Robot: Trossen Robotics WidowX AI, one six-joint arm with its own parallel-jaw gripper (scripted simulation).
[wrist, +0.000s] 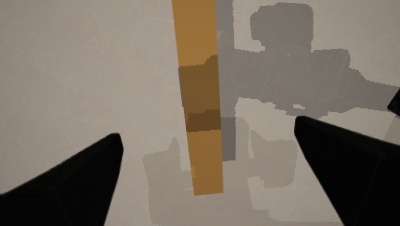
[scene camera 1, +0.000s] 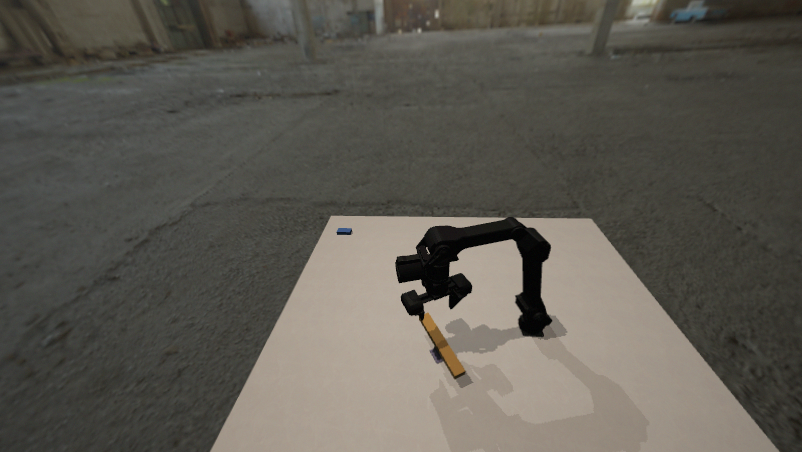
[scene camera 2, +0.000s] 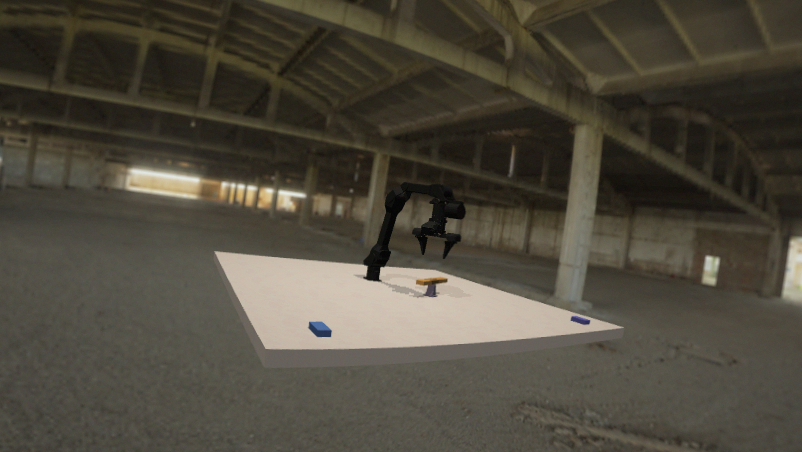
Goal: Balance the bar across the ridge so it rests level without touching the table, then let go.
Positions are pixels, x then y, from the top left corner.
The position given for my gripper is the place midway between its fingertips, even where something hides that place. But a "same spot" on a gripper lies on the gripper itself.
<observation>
my gripper: wrist; scene camera 1; scene camera 2 433, 256
same spot on my gripper: (wrist: 350, 166) = (scene camera 1: 450, 296)
</observation>
